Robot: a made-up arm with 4 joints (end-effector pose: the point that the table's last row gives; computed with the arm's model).
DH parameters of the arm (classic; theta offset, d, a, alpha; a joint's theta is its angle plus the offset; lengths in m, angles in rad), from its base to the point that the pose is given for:
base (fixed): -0.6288 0 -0.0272 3.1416
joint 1: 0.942 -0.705 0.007 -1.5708
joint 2: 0 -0.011 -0.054 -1.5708
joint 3: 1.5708 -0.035 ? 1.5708
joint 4: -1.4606 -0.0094 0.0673 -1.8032
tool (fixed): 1.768 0.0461 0 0
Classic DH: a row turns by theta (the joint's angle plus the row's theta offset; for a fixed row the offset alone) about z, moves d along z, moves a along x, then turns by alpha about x.
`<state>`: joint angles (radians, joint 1 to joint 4).
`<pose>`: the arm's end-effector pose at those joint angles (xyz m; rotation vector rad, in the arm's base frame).
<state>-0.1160 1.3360 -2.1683 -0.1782</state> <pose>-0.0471 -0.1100 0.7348 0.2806 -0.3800 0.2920</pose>
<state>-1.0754 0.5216 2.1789 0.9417</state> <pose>-0.1813 -0.0078 0.5930 0.5896 -0.7680 -0.9797</pose>
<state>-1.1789 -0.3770 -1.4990 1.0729</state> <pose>0.0822 0.0187 0.6497 0.6156 0.6052 1.4604</pose>
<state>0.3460 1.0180 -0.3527 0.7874</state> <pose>0.1244 -0.0723 0.6680 -0.0817 1.1878 0.6567</pose>
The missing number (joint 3, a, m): 0.079
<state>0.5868 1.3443 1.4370 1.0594</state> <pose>0.0002 0.0271 0.4922 0.5819 2.2191 1.8608</pose>
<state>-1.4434 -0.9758 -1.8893 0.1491</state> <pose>-0.0424 0.0048 0.5851 1.9147 1.4443 0.6964</pose>
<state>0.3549 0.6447 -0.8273 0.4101</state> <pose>0.0687 -0.1081 0.6745 0.5294 0.6615 0.3959</pose>
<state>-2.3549 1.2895 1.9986 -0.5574</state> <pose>0.0677 0.0423 0.5502 2.7042 -1.2156 1.0101</pose>
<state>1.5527 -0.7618 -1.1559 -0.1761</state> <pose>0.0108 -0.0608 0.5964 1.6442 -1.4753 0.0291</pose>
